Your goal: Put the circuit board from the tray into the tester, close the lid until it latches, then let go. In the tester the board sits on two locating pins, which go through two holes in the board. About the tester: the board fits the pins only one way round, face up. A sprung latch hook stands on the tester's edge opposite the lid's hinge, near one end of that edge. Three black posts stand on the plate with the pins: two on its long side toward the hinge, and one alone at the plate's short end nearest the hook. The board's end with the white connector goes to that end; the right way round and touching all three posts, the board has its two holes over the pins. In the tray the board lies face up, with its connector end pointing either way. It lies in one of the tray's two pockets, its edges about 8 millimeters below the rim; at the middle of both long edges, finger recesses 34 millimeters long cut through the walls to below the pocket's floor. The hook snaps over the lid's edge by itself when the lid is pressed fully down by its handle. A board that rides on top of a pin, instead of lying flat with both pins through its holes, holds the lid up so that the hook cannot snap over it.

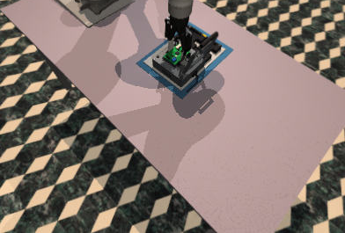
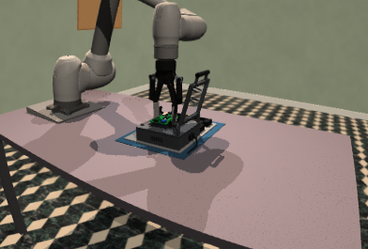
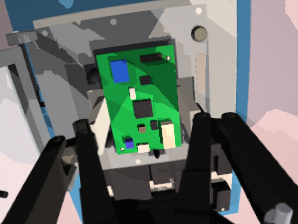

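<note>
My gripper is now 2 cm above the green circuit board. Also, from my hand: clear lid: 12 cm ahead, 8 cm above, 1 cm to the right; black tester: 4 cm to the left, 4 cm ahead, 1 cm above.
</note>
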